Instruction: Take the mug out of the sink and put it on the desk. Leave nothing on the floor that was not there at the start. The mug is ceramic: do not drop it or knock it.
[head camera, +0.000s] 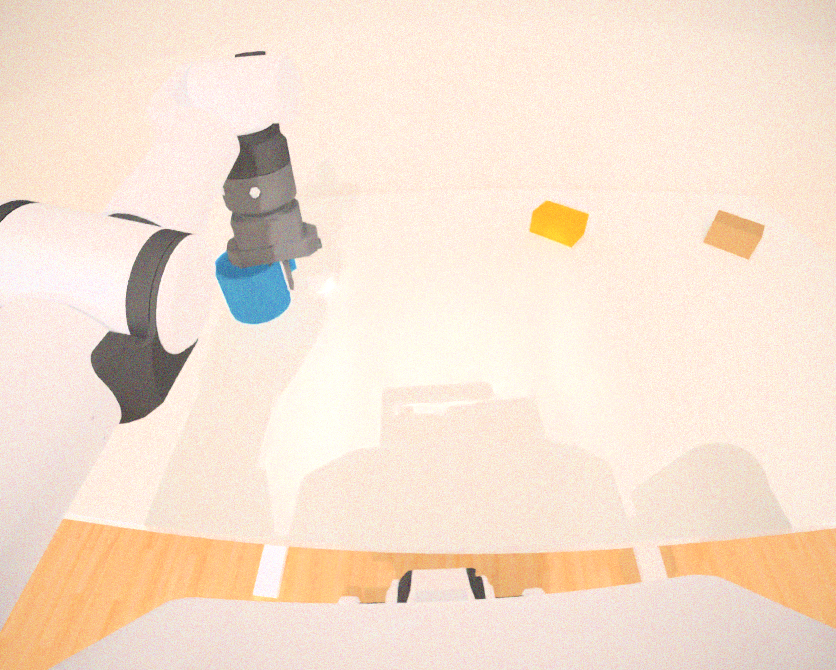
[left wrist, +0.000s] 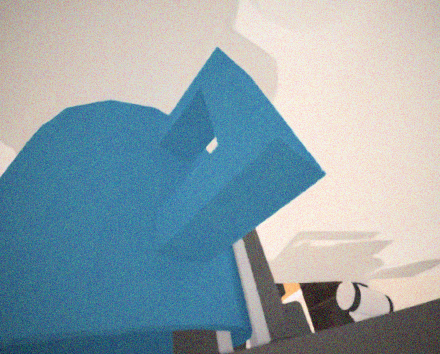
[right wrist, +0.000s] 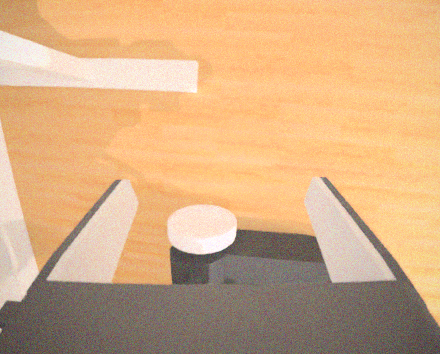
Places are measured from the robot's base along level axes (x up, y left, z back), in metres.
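Pixels of known places: left gripper, fingertip midpoint: (head camera: 286, 287); right gripper, fingertip midpoint: (right wrist: 220, 190).
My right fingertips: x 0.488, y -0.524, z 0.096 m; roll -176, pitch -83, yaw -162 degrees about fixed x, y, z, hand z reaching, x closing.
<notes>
Behind a point stands the place of what it marks.
A blue mug (head camera: 253, 293) {x 1.052, y 0.223, z -0.325 m} (left wrist: 100, 215) {x 1.054, y 0.235, z -0.413 m} is at the left of the head view, over the white desk (head camera: 446, 314) {x 0.951, y -0.033, z -0.370 m}. Its body looks roughly upright in the head view, and its angular handle points up and right in the left wrist view. My left gripper (head camera: 284, 268) {x 1.018, y 0.200, z -0.377 m} (left wrist: 240, 300) is shut on the mug at its wall near the rim; one finger shows outside the wall and the other is mostly hidden. Whether the mug's base touches the desk I cannot tell. My right gripper (right wrist: 220, 190) {x 0.488, y -0.524, z 0.096 m} is open and empty above the wood floor. The sink does not show.
A yellow block (head camera: 558, 223) {x 0.989, y -0.257, z -0.560 m} and a light brown block (head camera: 734, 234) {x 0.988, y -0.601, z -0.513 m} lie on the desk toward the far right. The desk's near edge runs across the lower head view. White bars (head camera: 270, 570) (right wrist: 145, 74) lie low over the wood floor. A white disc (right wrist: 201, 227) shows beyond my right fingers.
</notes>
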